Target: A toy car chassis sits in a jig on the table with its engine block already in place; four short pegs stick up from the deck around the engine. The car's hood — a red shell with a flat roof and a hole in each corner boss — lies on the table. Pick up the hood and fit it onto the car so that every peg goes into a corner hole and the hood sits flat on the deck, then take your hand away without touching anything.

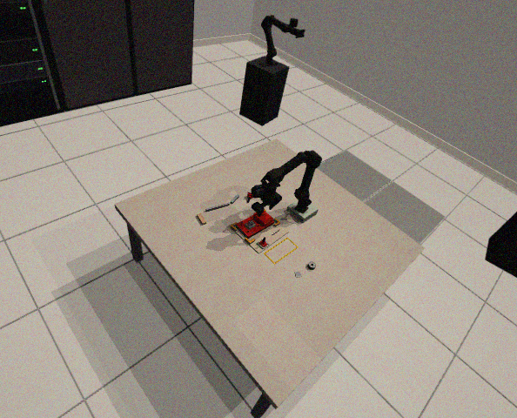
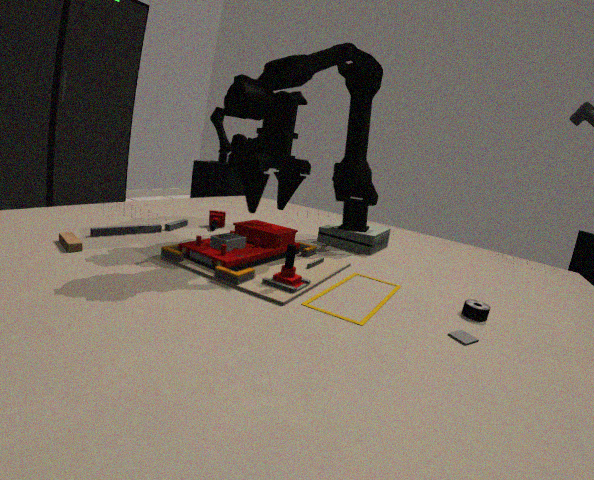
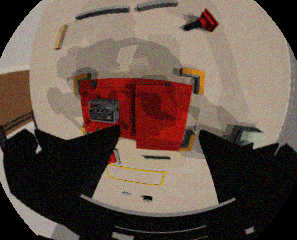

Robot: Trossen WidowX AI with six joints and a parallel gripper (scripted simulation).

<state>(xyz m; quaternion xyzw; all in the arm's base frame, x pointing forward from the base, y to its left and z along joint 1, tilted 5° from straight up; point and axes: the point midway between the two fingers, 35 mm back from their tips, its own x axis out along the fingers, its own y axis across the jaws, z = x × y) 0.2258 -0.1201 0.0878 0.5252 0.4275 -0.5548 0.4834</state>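
Right now my gripper tip is 4 cm above the red hood. Also, from my gripper tip: grey bar 9 cm ahead, 25 cm to the right, 7 cm below; then wooden block 23 cm ahead, 26 cm to the right, 7 cm below; then grey engine block 9 cm ahead, 2 cm to the right, 5 cm below.
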